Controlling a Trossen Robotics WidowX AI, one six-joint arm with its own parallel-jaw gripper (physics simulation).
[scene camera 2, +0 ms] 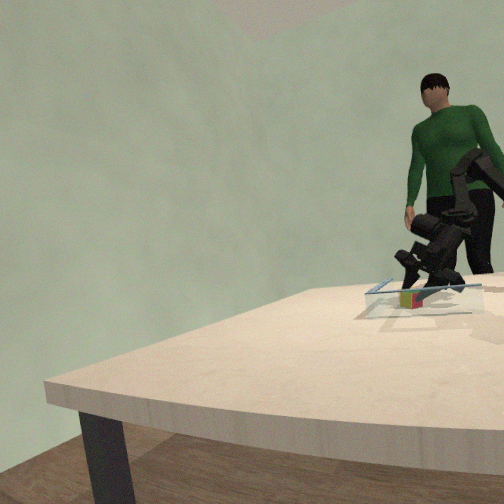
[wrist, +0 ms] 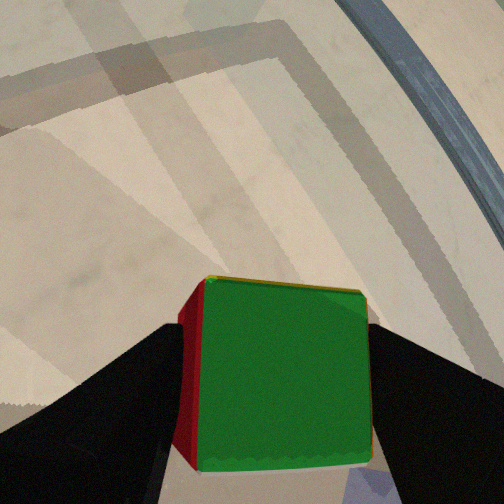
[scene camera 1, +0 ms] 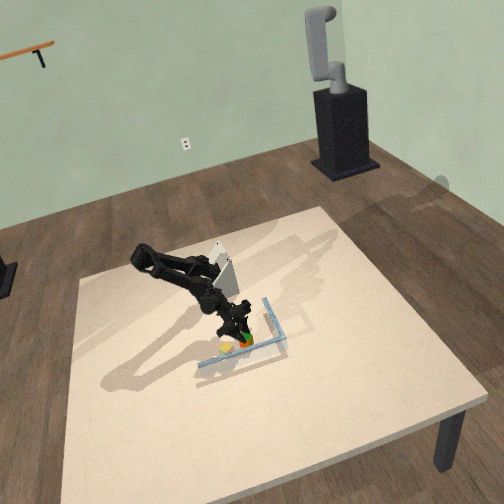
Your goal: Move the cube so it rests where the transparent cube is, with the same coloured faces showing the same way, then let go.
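Observation:
The cube (wrist: 280, 375) fills the lower wrist view, with a green face toward the camera and a red face on its left. My gripper (wrist: 275, 400) is shut on the cube, a black finger on each side. In scene camera 1 the gripper (scene camera 1: 236, 325) holds the cube (scene camera 1: 241, 335) low over the table, inside the corner of a blue-edged transparent bracket (scene camera 1: 262, 340). In scene camera 2 the cube (scene camera 2: 409, 298) sits at table level under the gripper (scene camera 2: 420, 275). I cannot make out the transparent target cube separately.
A white block (scene camera 1: 226, 268) stands on the table behind the arm. A grey robot on a black pedestal (scene camera 1: 340, 110) stands at the back right. A person in a green shirt (scene camera 2: 447, 170) stands beyond the table.

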